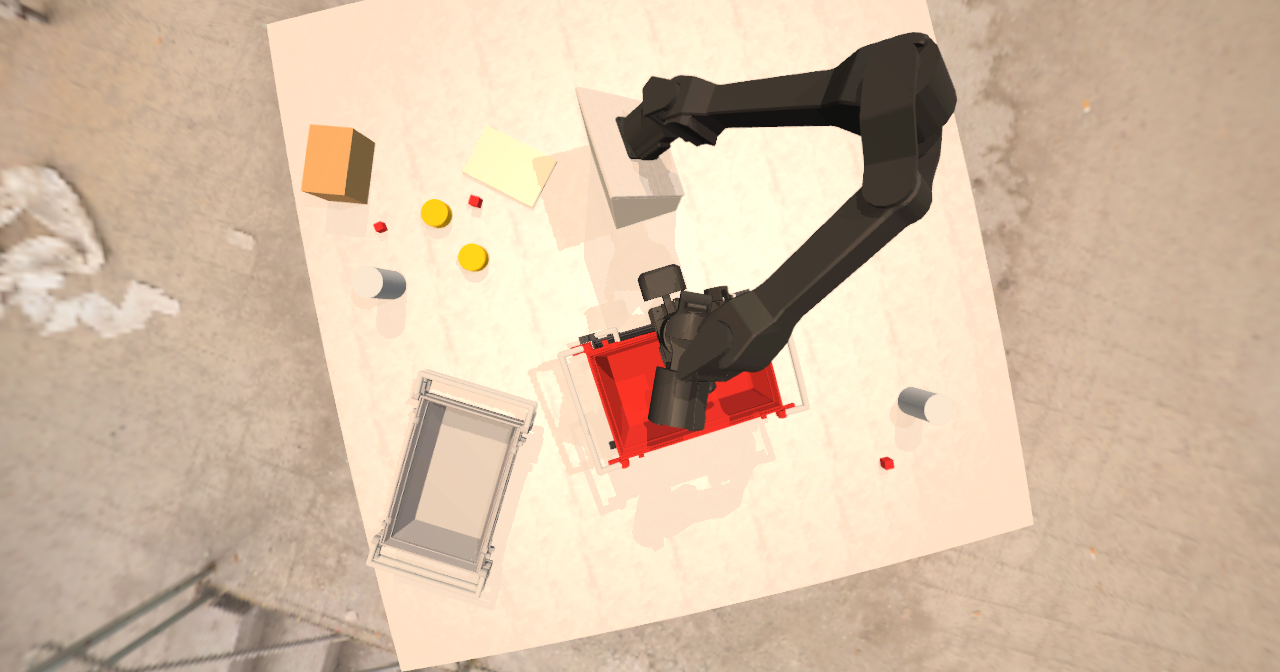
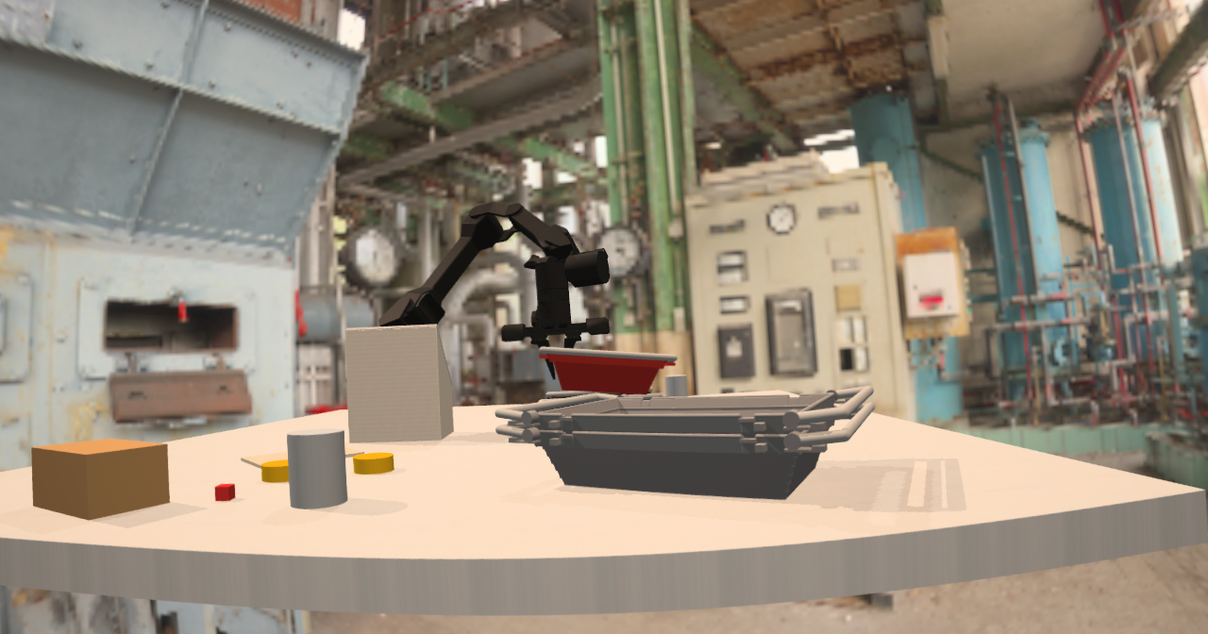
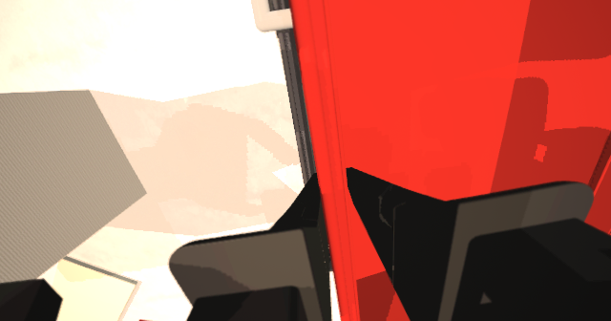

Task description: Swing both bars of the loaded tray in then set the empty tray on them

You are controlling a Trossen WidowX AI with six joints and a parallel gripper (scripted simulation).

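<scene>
The red tray is 8 cm ahead of my gripper tip and 2 cm above it. Round my gripper tip: pale flat plate: 39 cm behind, 17 cm to the right, 9 cm below; then orange box: 48 cm behind, 47 cm to the right, 6 cm below.
</scene>
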